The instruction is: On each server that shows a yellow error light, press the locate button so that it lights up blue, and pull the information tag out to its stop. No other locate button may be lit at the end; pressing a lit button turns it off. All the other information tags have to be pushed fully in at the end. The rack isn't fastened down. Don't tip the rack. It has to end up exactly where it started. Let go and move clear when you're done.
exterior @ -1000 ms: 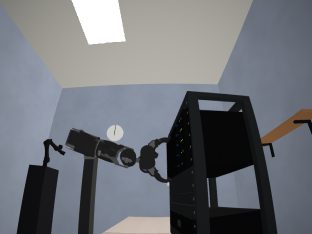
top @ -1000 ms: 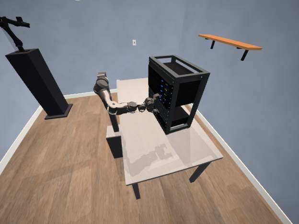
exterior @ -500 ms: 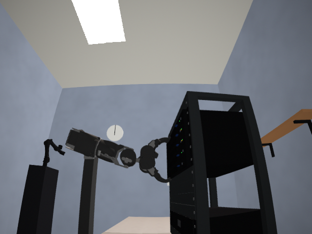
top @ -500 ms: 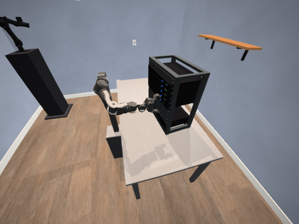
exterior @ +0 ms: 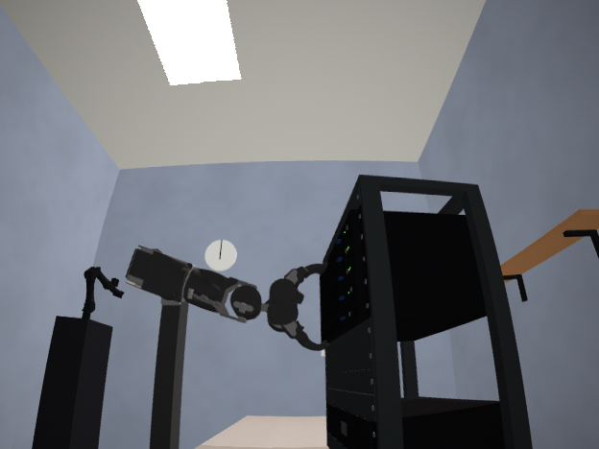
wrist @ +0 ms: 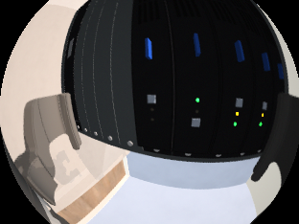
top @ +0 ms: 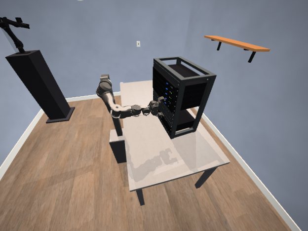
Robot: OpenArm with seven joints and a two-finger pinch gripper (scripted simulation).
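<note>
Now: hand 3 cm short of the locate button, 2 cm to the right of it and 12 cm below it. Round my hand: information tag (6 cm ahead, 7 cm to the left, 12 cm above).
</note>
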